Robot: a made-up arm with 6 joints. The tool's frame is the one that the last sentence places. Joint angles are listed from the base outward.
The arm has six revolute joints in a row. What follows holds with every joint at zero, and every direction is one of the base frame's.
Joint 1 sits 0.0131 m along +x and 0.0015 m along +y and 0.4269 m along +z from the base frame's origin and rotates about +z.
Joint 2 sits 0.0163 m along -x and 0.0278 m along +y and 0.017 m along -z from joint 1 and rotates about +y.
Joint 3 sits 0.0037 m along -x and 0.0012 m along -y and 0.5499 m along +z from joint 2 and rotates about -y.
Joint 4 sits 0.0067 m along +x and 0.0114 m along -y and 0.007 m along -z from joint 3 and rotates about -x.
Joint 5 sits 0.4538 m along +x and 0.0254 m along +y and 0.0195 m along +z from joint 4 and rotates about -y.
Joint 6 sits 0.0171 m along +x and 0.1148 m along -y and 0.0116 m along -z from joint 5 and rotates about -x.
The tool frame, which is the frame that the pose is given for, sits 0.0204 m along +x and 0.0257 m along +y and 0.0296 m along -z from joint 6; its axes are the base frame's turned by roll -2.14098, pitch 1.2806 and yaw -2.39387 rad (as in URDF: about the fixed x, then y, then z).
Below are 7 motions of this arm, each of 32 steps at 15 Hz.
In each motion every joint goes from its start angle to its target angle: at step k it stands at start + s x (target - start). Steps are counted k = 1, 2, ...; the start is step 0. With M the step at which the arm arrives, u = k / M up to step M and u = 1 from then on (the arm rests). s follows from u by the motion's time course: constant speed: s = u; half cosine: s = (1 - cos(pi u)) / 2; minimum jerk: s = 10 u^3 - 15 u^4 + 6 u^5.
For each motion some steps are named. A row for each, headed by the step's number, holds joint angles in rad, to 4 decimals.
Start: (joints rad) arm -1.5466 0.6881 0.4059 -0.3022 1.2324 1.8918
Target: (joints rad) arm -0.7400 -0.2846 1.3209 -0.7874 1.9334 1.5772
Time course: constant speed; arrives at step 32
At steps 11, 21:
11: -1.2693 0.3537 0.7204 -0.4690 1.4734 1.7837
21: -1.0173 0.0498 1.0064 -0.6206 1.6924 1.6853

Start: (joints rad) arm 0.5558 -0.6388 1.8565 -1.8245 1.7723 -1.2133
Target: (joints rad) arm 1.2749 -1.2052 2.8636 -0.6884 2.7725 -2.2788
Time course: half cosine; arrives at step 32
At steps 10, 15, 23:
10: 0.7156 -0.7647 2.0803 -1.5720 1.9946 -1.4501
15: 0.8801 -0.8942 2.3107 -1.3121 2.2234 -1.6938
23: 1.1434 -1.1017 2.6795 -0.8961 2.5897 -2.0840

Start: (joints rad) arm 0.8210 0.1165 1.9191 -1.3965 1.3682 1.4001
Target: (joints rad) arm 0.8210 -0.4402 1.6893 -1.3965 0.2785 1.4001
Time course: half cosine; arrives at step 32
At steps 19, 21, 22, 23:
19: 0.8210 -0.2427 1.7708 -1.3965 0.6652 1.4001
21: 0.8210 -0.2931 1.7500 -1.3965 0.5665 1.4001
22: 0.8210 -0.3165 1.7404 -1.3965 0.5206 1.4001
23: 0.8210 -0.3384 1.7313 -1.3965 0.4777 1.4001

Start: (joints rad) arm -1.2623 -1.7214 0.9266 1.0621 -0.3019 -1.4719
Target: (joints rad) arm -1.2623 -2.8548 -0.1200 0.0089 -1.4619 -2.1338
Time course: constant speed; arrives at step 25
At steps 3, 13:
3: -1.2623 -1.8574 0.8010 0.9357 -0.4411 -1.5513
13: -1.2623 -2.3108 0.3824 0.5144 -0.9051 -1.8161

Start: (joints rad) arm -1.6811 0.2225 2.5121 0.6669 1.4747 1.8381
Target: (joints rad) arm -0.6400 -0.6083 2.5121 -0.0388 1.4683 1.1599
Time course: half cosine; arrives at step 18
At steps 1, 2, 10, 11, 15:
1: -1.6732 0.2162 2.5121 0.6615 1.4747 1.8329
2: -1.6497 0.1974 2.5121 0.6456 1.4745 1.8176
10: -1.0702 -0.2650 2.5121 0.2528 1.4709 1.4401
11: -0.9825 -0.3350 2.5121 0.1934 1.4704 1.3830
15: -0.7097 -0.5526 2.5121 0.0085 1.4687 1.2053

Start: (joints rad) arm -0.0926 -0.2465 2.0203 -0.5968 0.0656 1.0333
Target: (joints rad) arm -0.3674 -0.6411 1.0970 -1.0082 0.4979 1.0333
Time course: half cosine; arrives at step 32
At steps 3, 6, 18, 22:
3: -0.0985 -0.2550 2.0004 -0.6057 0.0749 1.0333
6: -0.1158 -0.2798 1.9425 -0.6315 0.1020 1.0333
18: -0.2568 -0.4823 1.4686 -0.8426 0.3239 1.0333
22: -0.3063 -0.5534 1.3022 -0.9168 0.4018 1.0333

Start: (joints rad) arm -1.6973 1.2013 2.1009 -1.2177 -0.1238 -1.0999
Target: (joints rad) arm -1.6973 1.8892 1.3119 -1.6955 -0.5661 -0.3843
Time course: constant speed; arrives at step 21
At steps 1, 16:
1: -1.6973 1.2341 2.0633 -1.2405 -0.1449 -1.0658
16: -1.6973 1.7254 1.4998 -1.5817 -0.4608 -0.5547

